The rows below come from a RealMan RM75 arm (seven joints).
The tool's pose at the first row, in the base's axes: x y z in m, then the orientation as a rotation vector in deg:
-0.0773, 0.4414, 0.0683, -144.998, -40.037, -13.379
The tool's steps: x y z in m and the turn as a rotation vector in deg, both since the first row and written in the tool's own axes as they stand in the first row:
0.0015, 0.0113, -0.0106, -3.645, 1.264, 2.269
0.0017, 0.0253, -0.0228, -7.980, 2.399, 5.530
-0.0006, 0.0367, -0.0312, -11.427, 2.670, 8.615
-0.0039, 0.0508, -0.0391, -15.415, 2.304, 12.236
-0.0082, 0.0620, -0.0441, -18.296, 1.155, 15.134
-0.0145, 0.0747, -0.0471, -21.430, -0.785, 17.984
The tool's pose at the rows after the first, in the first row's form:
-0.0705, 0.4283, 0.0731, -148.718, -36.761, -15.673
-0.0634, 0.4117, 0.0777, -153.284, -32.086, -17.782
-0.0597, 0.3980, 0.0795, -157.131, -27.796, -18.488
-0.0554, 0.3820, 0.0794, -161.695, -22.825, -18.390
-0.0534, 0.3693, 0.0778, -165.255, -19.045, -17.014
-0.0523, 0.3556, 0.0732, -169.226, -15.477, -14.644

